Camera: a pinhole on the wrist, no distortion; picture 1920 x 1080 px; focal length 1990.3 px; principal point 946.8 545.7 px. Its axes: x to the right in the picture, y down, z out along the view. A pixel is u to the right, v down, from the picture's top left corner.
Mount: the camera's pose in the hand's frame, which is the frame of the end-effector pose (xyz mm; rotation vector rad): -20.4 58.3 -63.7 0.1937 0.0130 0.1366
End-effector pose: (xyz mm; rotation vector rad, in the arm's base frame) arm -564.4 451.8 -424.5 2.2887 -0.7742 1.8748
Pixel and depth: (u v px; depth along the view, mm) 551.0 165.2 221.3
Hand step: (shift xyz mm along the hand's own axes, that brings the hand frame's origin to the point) -52.6 -31.1 145.3
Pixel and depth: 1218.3 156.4 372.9
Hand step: 49.5 -76.9 288.2
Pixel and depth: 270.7 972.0 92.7
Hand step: -51.8 55.6 31.1
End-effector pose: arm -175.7 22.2 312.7 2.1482 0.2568 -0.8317
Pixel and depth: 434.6 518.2 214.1
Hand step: -69.0 7.0 145.8
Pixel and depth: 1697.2 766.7 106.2
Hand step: 20.5 54.9 42.8
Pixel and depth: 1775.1 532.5 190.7
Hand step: 63.4 31.5 123.2
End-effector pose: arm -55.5 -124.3 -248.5 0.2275 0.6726 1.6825
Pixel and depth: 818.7 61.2 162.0
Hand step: -21.2 -12.4 87.7
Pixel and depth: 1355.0 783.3 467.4
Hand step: 79.3 36.4 405.7
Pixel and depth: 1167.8 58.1 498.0
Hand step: 63.7 -147.9 401.5
